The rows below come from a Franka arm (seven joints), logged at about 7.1 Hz.
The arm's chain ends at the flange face. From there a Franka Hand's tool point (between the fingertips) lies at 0.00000 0.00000 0.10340 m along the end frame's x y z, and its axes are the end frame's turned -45 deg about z.
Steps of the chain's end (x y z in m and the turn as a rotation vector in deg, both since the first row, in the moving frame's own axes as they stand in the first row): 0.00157 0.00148 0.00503 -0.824 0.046 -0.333; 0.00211 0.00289 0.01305 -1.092 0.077 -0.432; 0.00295 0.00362 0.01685 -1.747 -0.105 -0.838; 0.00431 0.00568 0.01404 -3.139 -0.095 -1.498; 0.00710 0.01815 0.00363 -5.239 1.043 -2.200; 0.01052 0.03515 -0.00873 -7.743 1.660 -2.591
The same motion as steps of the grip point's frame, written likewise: -0.00093 0.00327 0.00502 -0.615 -0.550 -0.333; -0.00184 0.00503 0.01303 -0.827 -0.718 -0.432; -0.00282 0.00676 0.01680 -1.161 -1.310 -0.838; -0.00504 0.01100 0.01388 -2.152 -2.287 -1.498; -0.01301 0.02596 0.00318 -4.442 -2.967 -2.200; -0.02488 0.04443 -0.00972 -6.649 -4.301 -2.591
